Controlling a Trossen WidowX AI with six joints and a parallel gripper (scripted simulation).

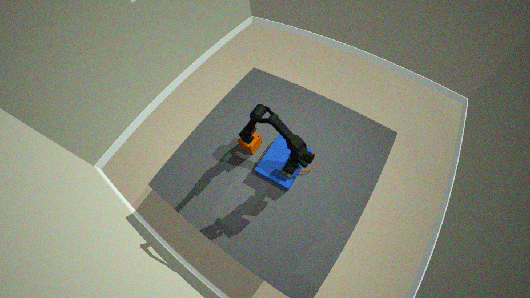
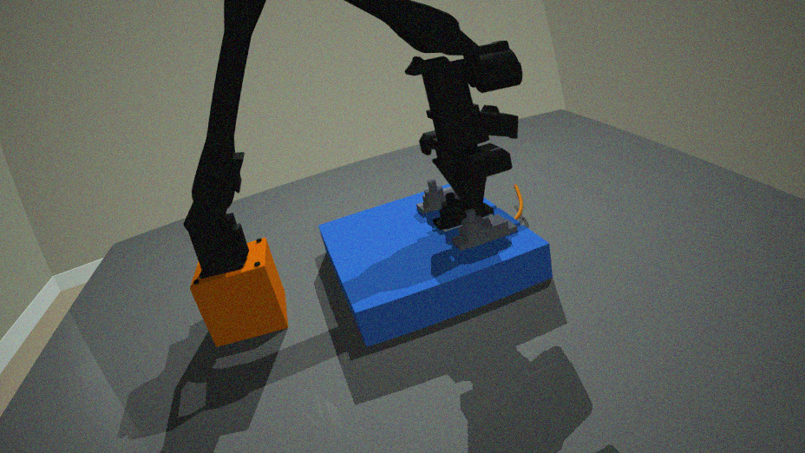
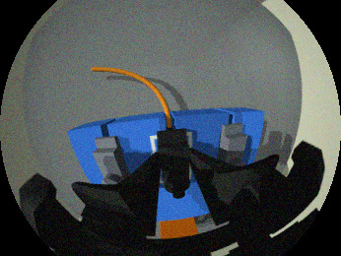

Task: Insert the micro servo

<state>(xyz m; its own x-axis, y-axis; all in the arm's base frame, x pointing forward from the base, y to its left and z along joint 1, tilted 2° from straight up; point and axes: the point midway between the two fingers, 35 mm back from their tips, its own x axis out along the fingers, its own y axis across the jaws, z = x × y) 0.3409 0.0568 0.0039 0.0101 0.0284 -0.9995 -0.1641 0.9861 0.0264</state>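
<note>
The blue deck is 120 mm behind my gripper tip, 20 mm to the right of it and 30 mm below it.
</note>
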